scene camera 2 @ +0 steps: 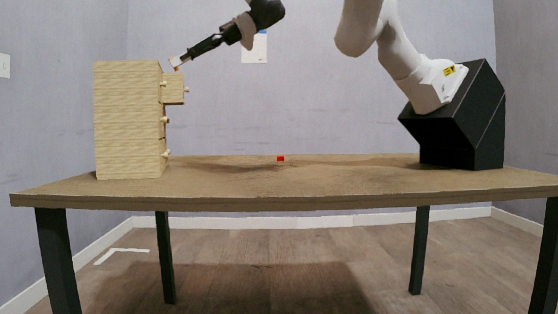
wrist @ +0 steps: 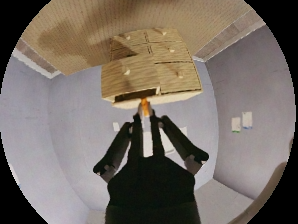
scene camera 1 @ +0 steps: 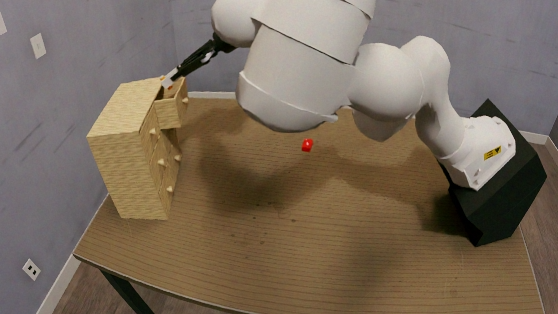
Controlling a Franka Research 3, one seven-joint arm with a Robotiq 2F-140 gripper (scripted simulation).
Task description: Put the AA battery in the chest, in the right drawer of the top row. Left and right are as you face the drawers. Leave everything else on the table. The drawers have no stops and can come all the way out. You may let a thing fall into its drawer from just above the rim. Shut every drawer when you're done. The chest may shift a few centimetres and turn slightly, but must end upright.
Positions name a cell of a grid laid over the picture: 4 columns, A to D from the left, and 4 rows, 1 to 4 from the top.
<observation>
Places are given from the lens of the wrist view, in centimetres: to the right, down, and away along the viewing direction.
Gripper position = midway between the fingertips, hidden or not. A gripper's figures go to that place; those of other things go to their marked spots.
my gripper (wrist: B2): 0, -2, 21
drawer (wrist: B2): -2, -9, 18
drawer (wrist: C2): 7, -9, 24
</observation>
